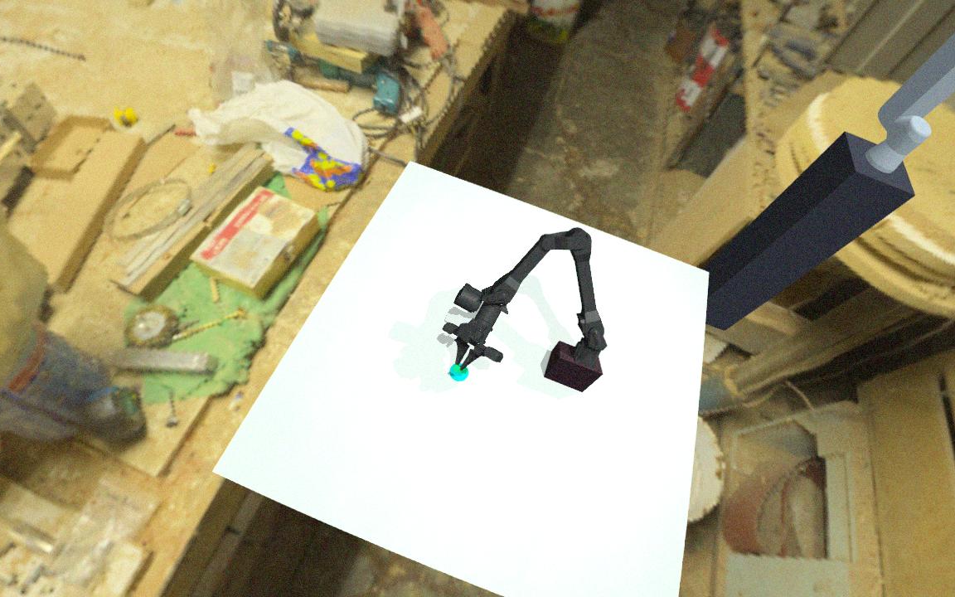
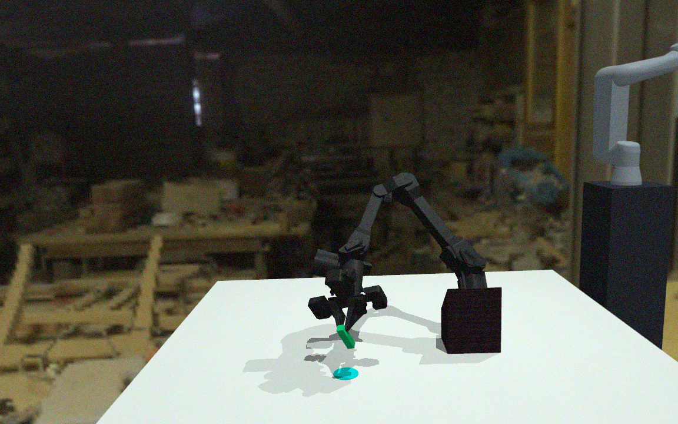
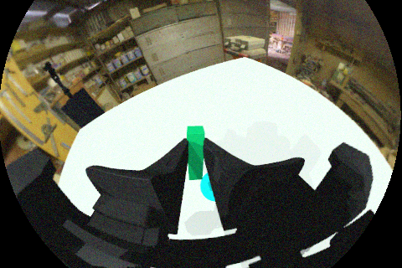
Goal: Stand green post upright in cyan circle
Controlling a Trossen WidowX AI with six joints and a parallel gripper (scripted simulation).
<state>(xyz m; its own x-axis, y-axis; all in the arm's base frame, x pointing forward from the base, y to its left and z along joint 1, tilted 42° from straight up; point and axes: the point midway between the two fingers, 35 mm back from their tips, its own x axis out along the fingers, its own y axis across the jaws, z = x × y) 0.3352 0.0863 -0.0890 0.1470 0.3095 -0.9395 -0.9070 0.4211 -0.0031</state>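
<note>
My gripper tip is now 4 cm to the left of the cyan circle and 12 cm above it. From my gripper tip the other things lie so: green post 1 cm behind, 1 cm to the right, 2 cm below.
</note>
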